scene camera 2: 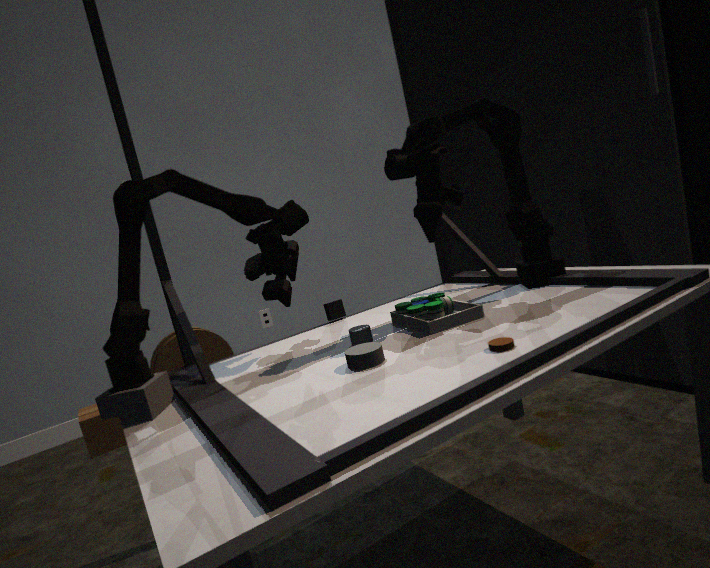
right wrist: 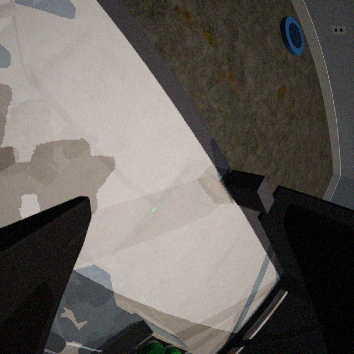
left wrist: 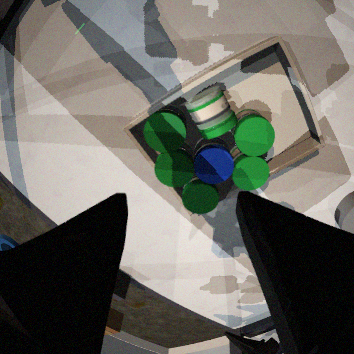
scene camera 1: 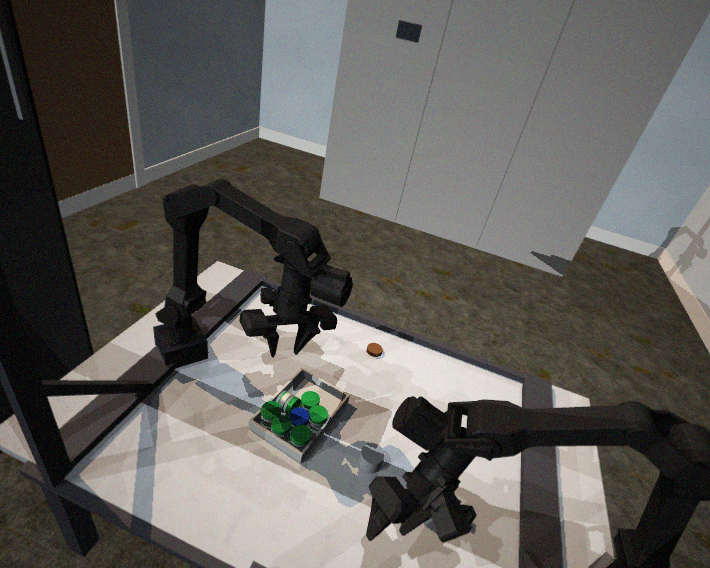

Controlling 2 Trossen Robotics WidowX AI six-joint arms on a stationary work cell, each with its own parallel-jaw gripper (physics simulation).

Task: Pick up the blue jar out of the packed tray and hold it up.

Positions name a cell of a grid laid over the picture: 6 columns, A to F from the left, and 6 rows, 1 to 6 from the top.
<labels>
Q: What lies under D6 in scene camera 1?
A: The right gripper.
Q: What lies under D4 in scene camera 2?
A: A wide grey cylinder.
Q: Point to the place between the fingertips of the right gripper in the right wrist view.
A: At D4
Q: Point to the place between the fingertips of the left gripper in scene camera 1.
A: C4
</labels>
